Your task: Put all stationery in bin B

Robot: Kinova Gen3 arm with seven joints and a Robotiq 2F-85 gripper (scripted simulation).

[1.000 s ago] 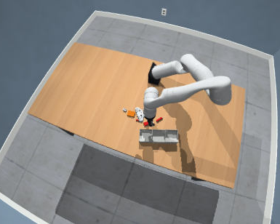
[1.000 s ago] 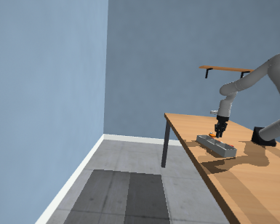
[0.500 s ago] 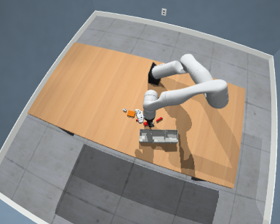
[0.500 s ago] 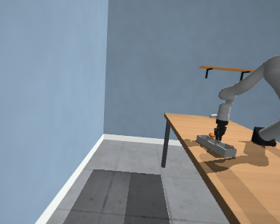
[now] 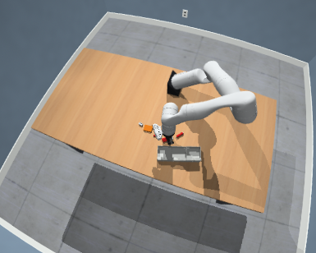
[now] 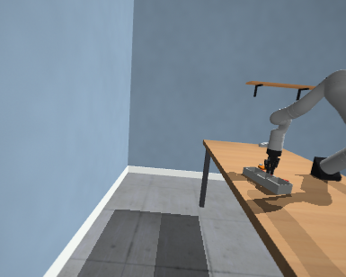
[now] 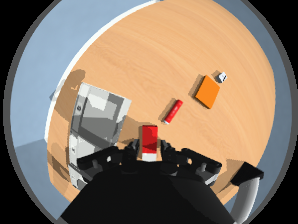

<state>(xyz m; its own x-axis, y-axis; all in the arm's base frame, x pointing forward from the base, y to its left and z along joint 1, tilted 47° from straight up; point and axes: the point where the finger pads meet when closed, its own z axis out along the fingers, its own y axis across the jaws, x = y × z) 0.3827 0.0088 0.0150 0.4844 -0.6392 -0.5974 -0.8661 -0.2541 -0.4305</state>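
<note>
Now: hand 10 mm to the right of the red-and-white item and 20 mm above it. The rest, counted from my hand: small pale piece (60 mm behind, 190 mm to the right, 10 mm below); orange block (40 mm behind, 130 mm to the right, 20 mm below); grey bin row (80 mm ahead, 80 mm to the left).
</note>
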